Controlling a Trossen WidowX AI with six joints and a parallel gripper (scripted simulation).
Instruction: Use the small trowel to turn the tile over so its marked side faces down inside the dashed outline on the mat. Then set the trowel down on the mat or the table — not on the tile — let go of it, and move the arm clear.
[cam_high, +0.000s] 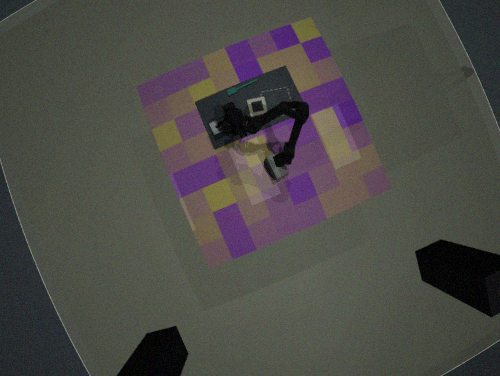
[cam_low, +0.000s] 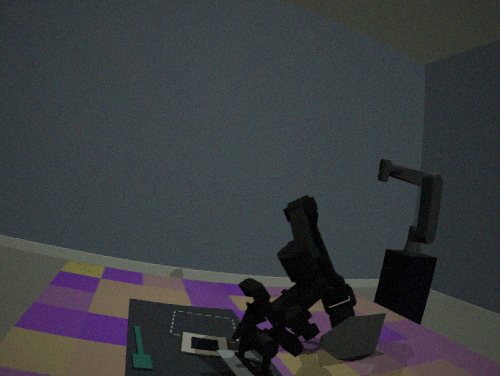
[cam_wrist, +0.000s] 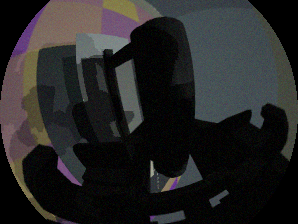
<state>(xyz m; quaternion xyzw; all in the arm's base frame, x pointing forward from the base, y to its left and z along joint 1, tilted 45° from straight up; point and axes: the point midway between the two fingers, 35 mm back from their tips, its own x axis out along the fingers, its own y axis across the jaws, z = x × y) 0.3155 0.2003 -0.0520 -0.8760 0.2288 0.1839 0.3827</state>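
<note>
My gripper tip is 5 cm short of the dark mat, 16 cm to the left of it and 13 cm above it. Round my gripper tip: trowel 18 cm ahead, 12 cm to the right, 10 cm below; white tile 3 cm ahead, 19 cm to the right, 10 cm below.
</note>
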